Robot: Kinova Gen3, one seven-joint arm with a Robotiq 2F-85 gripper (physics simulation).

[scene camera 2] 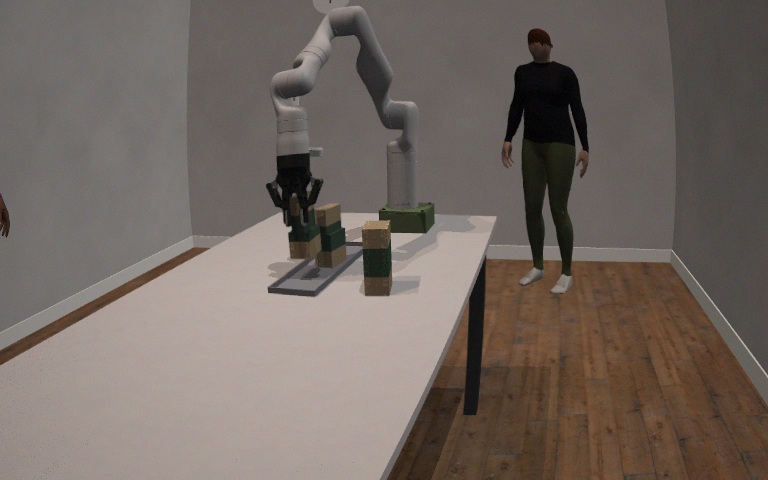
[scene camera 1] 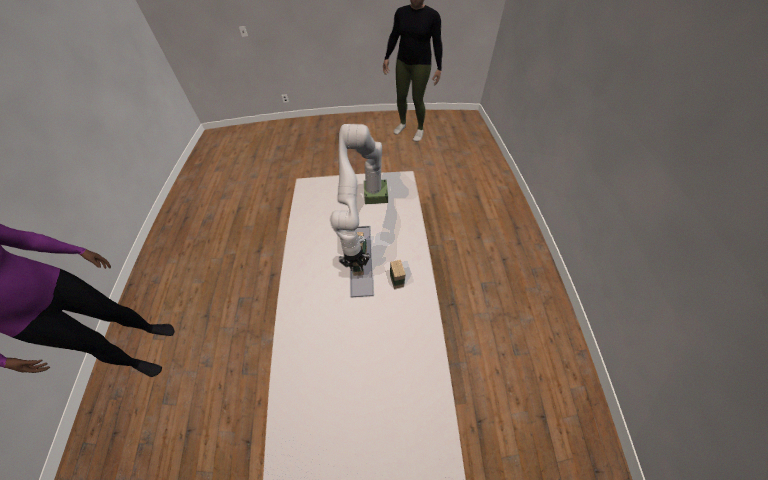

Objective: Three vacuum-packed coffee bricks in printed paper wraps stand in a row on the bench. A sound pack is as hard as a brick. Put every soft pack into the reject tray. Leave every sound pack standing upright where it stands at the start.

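Frame: origin at the arm's base, x ahead, y down, z left, level; metres.
Seen in the pictures: gripper, fingertip midpoint: (scene camera 2: 296, 226) (scene camera 1: 357, 269); arm's base, link origin: (scene camera 2: 402, 206) (scene camera 1: 373, 188).
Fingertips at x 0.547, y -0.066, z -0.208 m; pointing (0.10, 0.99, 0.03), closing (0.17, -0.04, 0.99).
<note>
Pixels of each thing's top centre, then the offset from my fingertips to it. Level surfaces: height alone.
- coffee pack, top centre: (scene camera 2: 301, 194) (scene camera 1: 355, 253) dx -0.049, dy -0.063, dz +0.007 m
- grey reject tray, top centre: (scene camera 2: 323, 262) (scene camera 1: 360, 258) dx -0.122, dy +0.118, dz +0.034 m
- second pack, top centre: (scene camera 2: 327, 206) (scene camera 1: 359, 238) dx -0.156, dy -0.012, dz +0.046 m
- third pack, top centre: (scene camera 2: 376, 224) (scene camera 1: 397, 268) dx +0.046, dy -0.009, dz +0.180 m
- white bench, surface height: dy +0.132 m
My gripper (scene camera 1: 355, 263) (scene camera 2: 296, 221) is shut on a coffee pack (scene camera 1: 357, 271) (scene camera 2: 304, 249) with tan ends and a dark green band. It holds the pack upright above the grey reject tray (scene camera 1: 362, 288) (scene camera 2: 293, 285), with a shadow beneath on the tray. The fingers partly hide it. A second pack (scene camera 1: 363, 244) (scene camera 2: 330, 258) stands upright in the tray, close by on the robot-base side; its green band looks stepped. The third pack (scene camera 1: 397, 273) (scene camera 2: 377, 261) stands upright on the bench, right of the tray and apart from the gripper.
The white bench (scene camera 1: 362, 367) (scene camera 2: 215, 350) carries the green robot base (scene camera 1: 376, 196) (scene camera 2: 406, 219) behind the tray. A person in black (scene camera 1: 417, 39) (scene camera 2: 547, 101) stands behind the bench. A person in purple (scene camera 1: 28, 288) is at the left in scene camera 1.
</note>
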